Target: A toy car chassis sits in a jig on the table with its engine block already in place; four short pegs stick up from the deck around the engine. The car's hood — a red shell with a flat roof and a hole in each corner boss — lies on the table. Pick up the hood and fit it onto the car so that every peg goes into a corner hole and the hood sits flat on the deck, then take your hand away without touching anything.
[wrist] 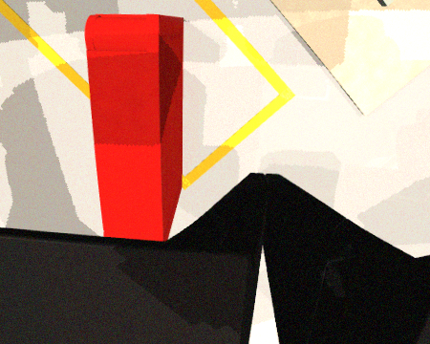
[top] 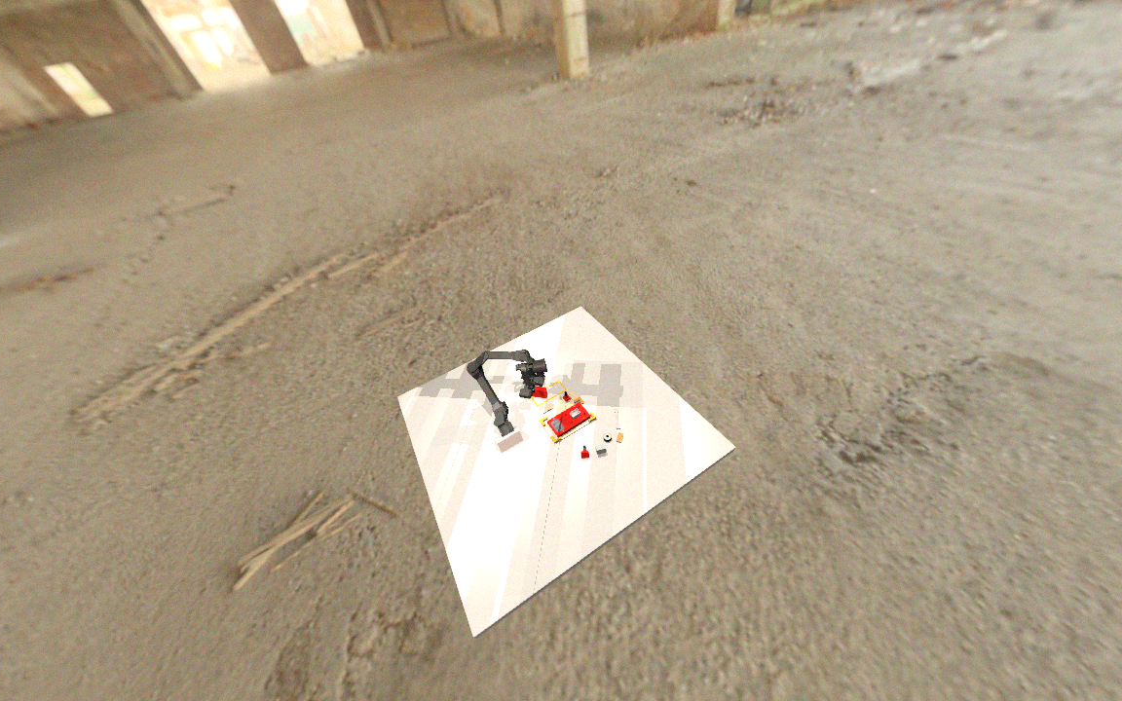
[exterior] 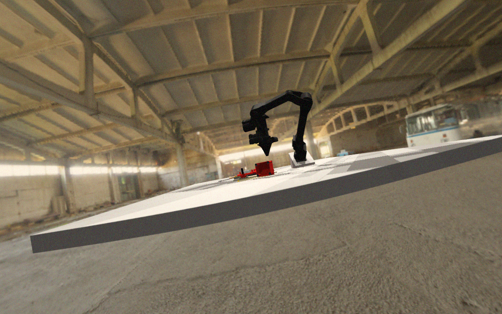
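The red hood lies 30 mm ahead of my gripper tip, 40 mm to the left of it and 60 mm below it.
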